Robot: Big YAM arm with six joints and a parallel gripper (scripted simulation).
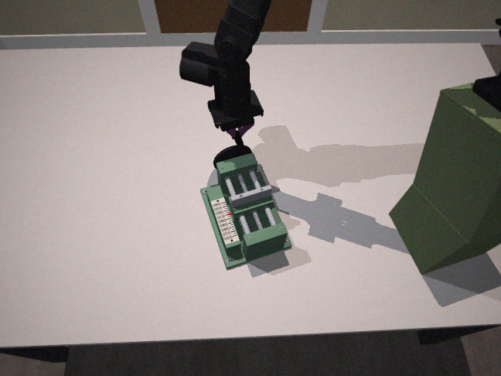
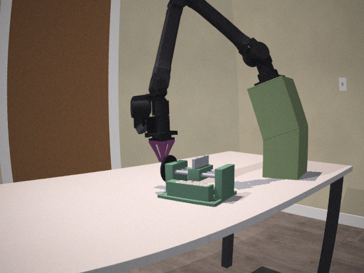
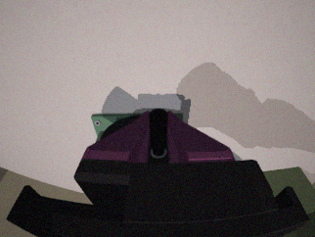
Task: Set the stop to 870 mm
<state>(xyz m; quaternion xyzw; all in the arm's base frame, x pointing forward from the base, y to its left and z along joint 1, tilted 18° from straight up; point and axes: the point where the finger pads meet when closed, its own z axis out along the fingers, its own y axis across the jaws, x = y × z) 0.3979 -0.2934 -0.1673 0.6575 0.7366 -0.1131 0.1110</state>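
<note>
Right now my hand is 1 cm to the right of the black handwheel handle. Also, from my hand: grey stop carriage (2 cm ahead, 17 cm to the left, 1 cm below); then black handwheel (3 cm to the left, 1 cm below).
</note>
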